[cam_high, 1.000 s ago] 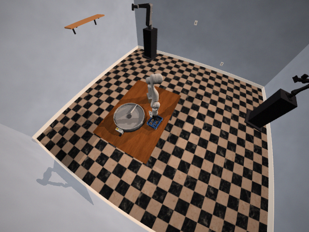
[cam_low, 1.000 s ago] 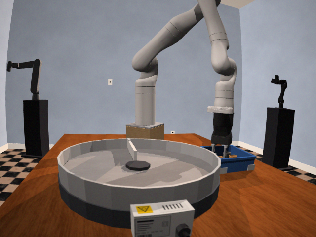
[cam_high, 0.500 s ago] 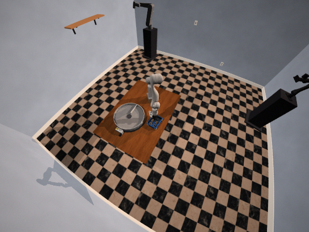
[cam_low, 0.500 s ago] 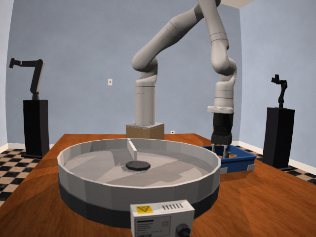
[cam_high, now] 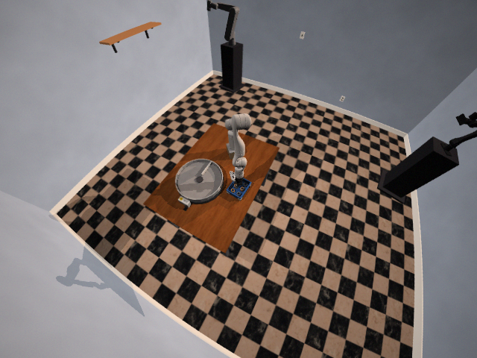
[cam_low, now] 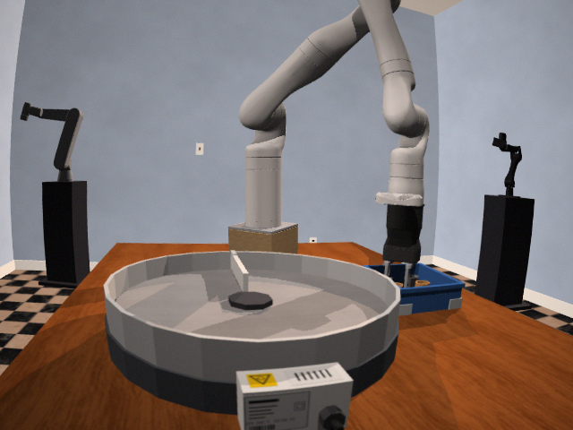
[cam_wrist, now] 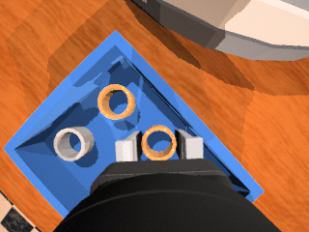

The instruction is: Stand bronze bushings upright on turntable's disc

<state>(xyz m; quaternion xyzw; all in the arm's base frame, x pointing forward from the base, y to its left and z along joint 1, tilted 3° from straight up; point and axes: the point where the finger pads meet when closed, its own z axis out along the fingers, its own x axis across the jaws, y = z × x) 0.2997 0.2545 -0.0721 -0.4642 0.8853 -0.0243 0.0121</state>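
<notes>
The blue crate is 30 mm to the left of my hand. Round my hand: grey disc (280 mm to the right, 170 mm ahead, 20 mm above).
</notes>
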